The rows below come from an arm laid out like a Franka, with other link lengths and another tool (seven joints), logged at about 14 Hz.
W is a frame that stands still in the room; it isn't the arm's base.
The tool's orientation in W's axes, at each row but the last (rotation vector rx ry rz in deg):
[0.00 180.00 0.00]
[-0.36 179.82 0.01]
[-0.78 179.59 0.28]
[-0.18 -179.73 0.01]
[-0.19 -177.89 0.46]
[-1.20 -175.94 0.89]
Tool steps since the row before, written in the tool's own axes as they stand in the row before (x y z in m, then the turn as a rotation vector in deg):
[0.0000 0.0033 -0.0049 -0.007 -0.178 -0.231]
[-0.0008 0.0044 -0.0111 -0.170 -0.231 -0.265]
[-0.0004 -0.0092 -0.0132 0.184 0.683 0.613]
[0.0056 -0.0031 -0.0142 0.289 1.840 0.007]
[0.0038 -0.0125 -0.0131 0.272 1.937 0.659]
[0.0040 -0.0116 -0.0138 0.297 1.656 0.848]
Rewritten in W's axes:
[0.0000 0.0033 0.0049 0.007 -0.178 0.231]
[0.0007 0.0044 0.0111 0.170 -0.230 0.266]
[0.0004 -0.0092 0.0132 -0.186 0.683 -0.612]
[-0.0055 -0.0031 0.0142 -0.285 1.841 -0.006]
[-0.0033 -0.0124 0.0133 -0.292 1.934 -0.659]
[-0.0032 -0.0114 0.0142 -0.334 1.652 -0.842]

